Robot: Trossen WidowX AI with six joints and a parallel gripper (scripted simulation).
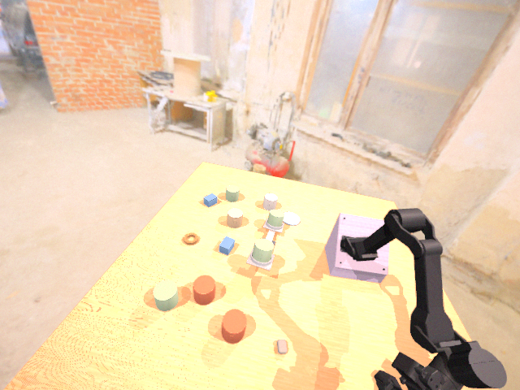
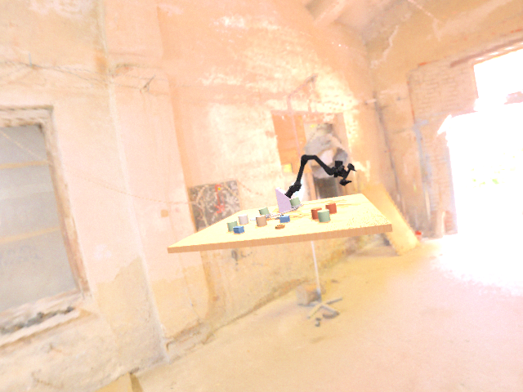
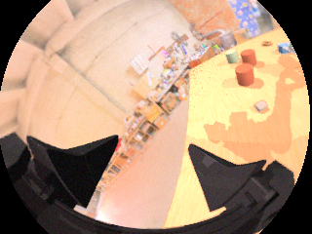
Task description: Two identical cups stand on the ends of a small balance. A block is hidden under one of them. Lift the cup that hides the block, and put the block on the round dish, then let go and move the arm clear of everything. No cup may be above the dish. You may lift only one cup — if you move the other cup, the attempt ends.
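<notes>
My gripper tip is 720 mm to the left of the pale teal block, 210 mm short of it and 160 mm above it. Also, from my gripper tip: round white dish: 820 mm to the right, 200 mm below, 120 mm ahead; small balance: 590 mm to the right, 230 mm ahead, 180 mm below.
</notes>
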